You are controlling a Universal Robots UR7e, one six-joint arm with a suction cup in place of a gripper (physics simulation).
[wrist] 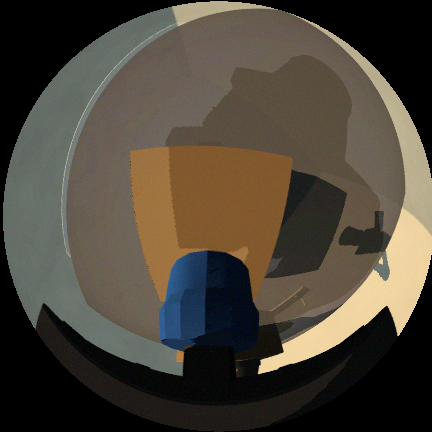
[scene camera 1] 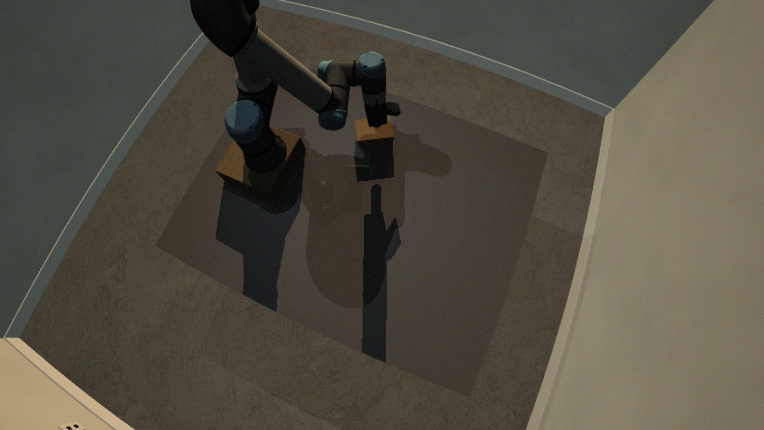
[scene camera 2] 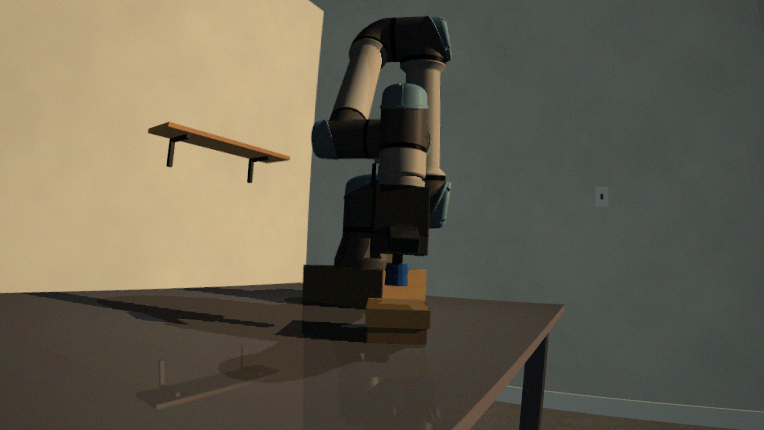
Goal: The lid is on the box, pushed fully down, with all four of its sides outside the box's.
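Pixels of known places: hand at its tool point: [wrist: 209, 280] [scene camera 2: 396, 285]; arm's base at its link origin: [scene camera 1: 265, 153] [scene camera 2: 364, 267].
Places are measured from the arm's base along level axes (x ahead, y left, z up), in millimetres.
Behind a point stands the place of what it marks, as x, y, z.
One orange-brown, flat-topped block stands on the table, and its top is the lid [scene camera 1: 366, 129] @[288, 223, -37] [scene camera 2: 398, 305] @[328, 249, -37] [wrist: 225, 200] @[349, 246, -37]. It looks level. I cannot make out a seam, so the box's walls cannot be told from the lid's sides. My gripper, a blue suction cup [scene camera 2: 396, 275] [wrist: 207, 295], points straight down over the lid, and in scene camera 2 a small gap shows between them. Nothing hangs from the cup, so I take it as open. In scene camera 1 the dark wrist housing hides the cup. The cup covers the near part of the lid in the wrist view.
The arm's wooden base block [scene camera 1: 229, 165] @[-109, -84, -2] [scene camera 2: 342, 285] @[85, -8, -40] stands behind the box on the brown, glossy table [scene camera 1: 454, 267] @[731, -137, -87] [scene camera 2: 187, 341] @[562, 54, -87]. Dark shadows and reflections lie on the tabletop beside the box. A wall shelf [scene camera 2: 219, 143] hangs at the left in scene camera 2.
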